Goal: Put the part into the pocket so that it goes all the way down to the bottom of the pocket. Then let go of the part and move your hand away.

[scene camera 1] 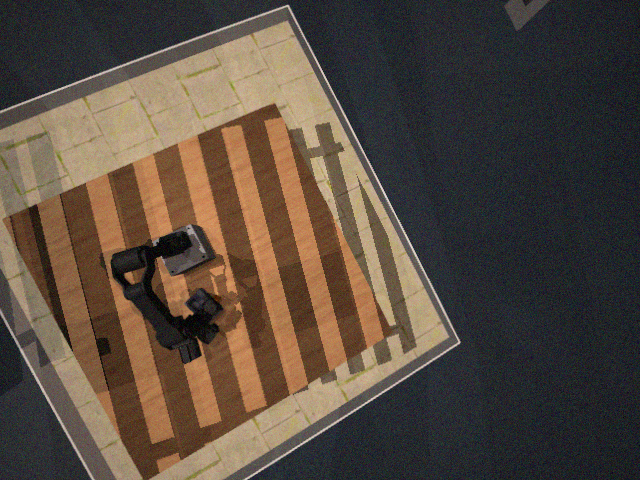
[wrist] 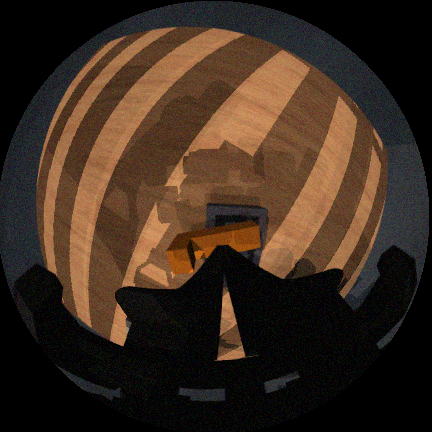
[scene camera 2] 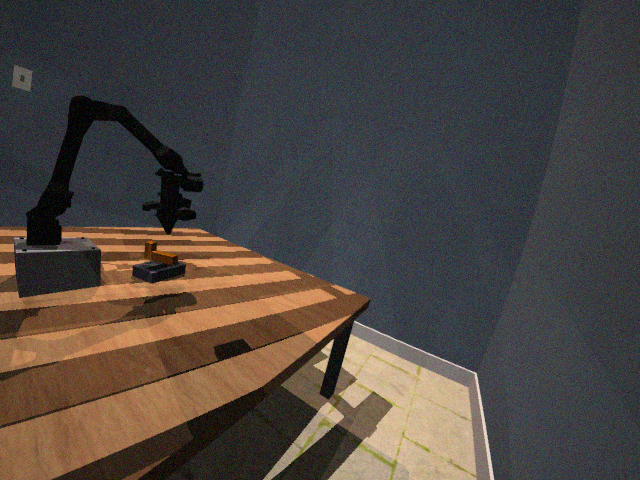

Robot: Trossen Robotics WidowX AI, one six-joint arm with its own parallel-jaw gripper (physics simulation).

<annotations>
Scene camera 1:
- my gripper: 208, 316
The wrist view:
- my gripper: 221, 249
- orange part: 187, 246
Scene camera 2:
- my gripper: 168, 234
</annotations>
